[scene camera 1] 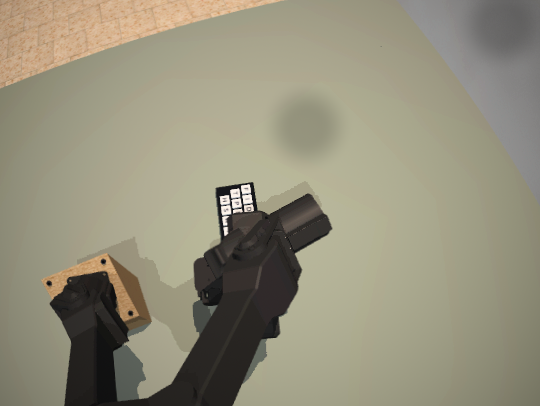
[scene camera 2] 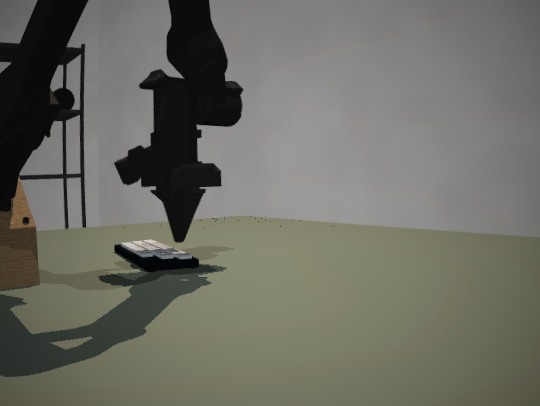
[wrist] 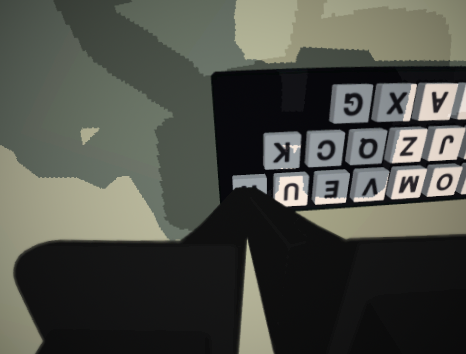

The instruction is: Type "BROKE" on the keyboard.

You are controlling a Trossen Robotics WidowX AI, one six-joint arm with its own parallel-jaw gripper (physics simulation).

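Observation:
The black keyboard lies flat on the table, with light keys in three rows. My gripper is shut and empty, pointing down with its tips a little above the keyboard's end. In the wrist view the letters are upside down. The tips cover most of the end key of the lowest row, whose letter is mostly hidden. Beside it are the U key, the E key and, farther along, the O key. The K key is in the middle row. The B key does not show. In scene camera 1 my arm hides much of the keyboard.
A wooden block stands under my arm's base. A dark shelf rack stands behind the table at the left of scene camera 2, before a grey wall. The arm's shadows fall across the green table top and the keyboard.

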